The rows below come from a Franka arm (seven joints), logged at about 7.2 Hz.
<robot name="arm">
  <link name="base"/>
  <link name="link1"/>
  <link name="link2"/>
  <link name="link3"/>
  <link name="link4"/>
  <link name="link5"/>
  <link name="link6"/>
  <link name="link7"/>
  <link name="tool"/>
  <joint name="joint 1" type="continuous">
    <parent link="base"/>
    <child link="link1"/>
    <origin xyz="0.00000 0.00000 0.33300"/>
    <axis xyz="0 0 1"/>
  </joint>
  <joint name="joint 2" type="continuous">
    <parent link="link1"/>
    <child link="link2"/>
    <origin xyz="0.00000 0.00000 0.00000" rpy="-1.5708 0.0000 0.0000"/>
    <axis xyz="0 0 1"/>
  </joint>
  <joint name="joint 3" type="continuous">
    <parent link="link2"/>
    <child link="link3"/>
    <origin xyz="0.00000 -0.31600 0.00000" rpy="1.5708 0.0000 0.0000"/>
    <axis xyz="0 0 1"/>
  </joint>
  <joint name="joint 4" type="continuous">
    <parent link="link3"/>
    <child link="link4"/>
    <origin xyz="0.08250 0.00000 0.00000" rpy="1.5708 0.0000 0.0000"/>
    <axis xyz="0 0 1"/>
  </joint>
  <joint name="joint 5" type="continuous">
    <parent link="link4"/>
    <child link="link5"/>
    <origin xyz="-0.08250 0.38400 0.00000" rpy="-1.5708 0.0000 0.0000"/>
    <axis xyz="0 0 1"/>
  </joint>
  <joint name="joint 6" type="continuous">
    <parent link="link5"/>
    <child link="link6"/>
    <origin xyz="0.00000 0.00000 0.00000" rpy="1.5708 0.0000 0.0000"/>
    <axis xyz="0 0 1"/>
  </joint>
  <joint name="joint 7" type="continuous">
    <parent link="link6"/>
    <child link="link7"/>
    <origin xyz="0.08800 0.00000 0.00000" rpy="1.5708 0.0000 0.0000"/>
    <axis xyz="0 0 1"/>
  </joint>
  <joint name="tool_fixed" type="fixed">
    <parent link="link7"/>
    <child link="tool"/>
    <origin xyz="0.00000 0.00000 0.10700"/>
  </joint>
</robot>
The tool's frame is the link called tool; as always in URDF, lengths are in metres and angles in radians. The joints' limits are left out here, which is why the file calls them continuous.
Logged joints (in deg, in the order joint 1, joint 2, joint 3, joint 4, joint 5, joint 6, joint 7), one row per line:
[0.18, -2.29, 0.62, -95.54, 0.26, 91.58, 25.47]
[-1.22, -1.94, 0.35, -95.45, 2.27, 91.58, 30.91]
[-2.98, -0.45, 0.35, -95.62, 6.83, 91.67, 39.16]
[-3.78, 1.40, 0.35, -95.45, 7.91, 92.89, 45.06]
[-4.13, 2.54, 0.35, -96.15, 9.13, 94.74, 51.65]
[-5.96, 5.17, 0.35, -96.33, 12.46, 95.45, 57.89]
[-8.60, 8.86, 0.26, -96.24, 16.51, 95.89, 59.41]
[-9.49, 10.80, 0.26, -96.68, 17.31, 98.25, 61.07]
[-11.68, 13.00, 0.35, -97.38, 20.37, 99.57, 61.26]
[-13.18, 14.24, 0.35, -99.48, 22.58, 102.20, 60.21]
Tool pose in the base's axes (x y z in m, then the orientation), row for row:
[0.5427, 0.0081, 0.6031, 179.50, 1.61, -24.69]
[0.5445, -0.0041, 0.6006, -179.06, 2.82, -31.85]
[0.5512, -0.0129, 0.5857, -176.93, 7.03, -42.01]
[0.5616, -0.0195, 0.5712, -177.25, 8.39, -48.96]
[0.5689, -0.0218, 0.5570, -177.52, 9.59, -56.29]
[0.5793, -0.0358, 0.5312, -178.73, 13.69, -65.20]
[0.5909, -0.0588, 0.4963, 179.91, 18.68, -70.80]
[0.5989, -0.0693, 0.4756, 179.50, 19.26, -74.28]
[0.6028, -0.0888, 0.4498, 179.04, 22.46, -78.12]
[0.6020, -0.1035, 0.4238, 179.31, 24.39, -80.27]
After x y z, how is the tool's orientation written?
As angles about the fixed x, y, z axes (roll, pitch, yaw), in degrees.
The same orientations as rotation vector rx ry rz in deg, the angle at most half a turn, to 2 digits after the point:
[175.68, -38.44, -2.64]
[-171.43, 48.95, 3.82]
[-162.73, 62.79, 8.33]
[-158.00, 72.28, 9.87]
[-152.35, 81.86, 11.03]
[-143.77, 92.21, 16.25]
[-136.77, 97.17, 22.57]
[-133.38, 100.86, 23.06]
[-127.95, 103.48, 26.24]
[-124.42, 104.62, 27.49]

